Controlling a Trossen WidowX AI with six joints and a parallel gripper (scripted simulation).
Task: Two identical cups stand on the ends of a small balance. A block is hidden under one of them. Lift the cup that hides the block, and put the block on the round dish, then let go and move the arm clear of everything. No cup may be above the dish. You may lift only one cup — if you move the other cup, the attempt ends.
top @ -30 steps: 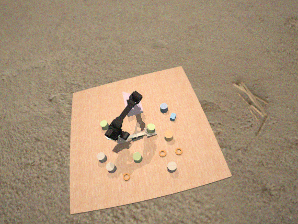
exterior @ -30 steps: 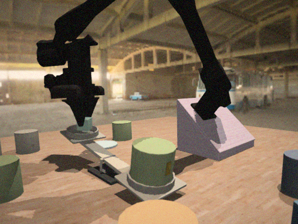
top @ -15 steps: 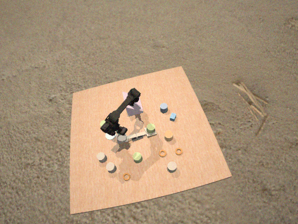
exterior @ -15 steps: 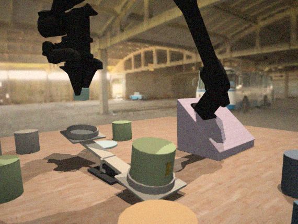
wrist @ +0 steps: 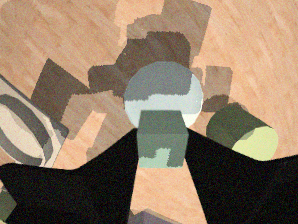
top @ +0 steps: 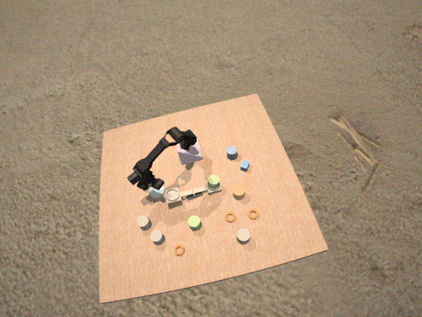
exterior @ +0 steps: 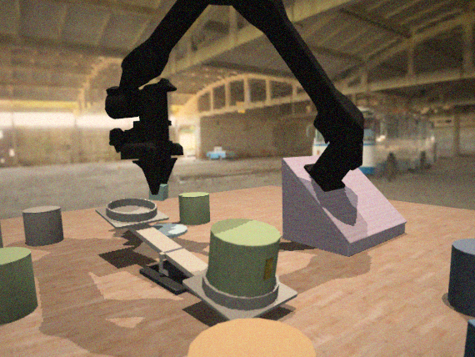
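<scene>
My gripper tip is 8 cm above the pale round dish, 1 cm to the left of it and 1 cm past it. Also, from my gripper tip: small balance: 22 cm to the left, 9 cm ahead, 5 cm below; orange cylinder: 51 cm to the left, 18 cm ahead, 5 cm below; small block: right at my gripper tip.
</scene>
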